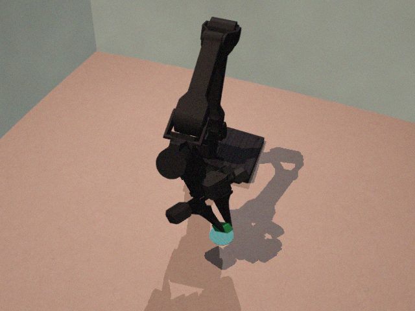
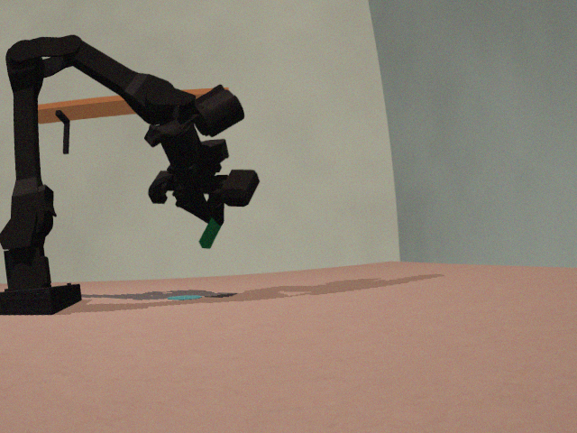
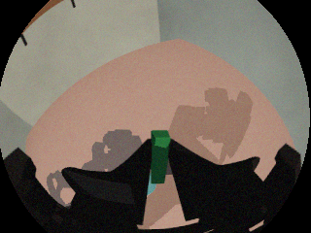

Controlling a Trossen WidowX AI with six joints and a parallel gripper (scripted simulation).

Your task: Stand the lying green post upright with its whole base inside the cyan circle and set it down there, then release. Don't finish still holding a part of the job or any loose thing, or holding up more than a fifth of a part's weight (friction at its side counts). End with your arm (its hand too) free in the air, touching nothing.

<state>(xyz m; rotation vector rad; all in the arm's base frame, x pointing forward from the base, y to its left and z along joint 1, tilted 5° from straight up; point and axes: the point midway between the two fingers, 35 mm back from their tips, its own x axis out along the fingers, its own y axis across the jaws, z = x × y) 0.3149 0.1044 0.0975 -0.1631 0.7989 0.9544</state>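
My gripper is now 1 cm to the right of the green post and 4 cm above it. Also, from my hand: cyan circle (6 cm behind, 14 cm below).
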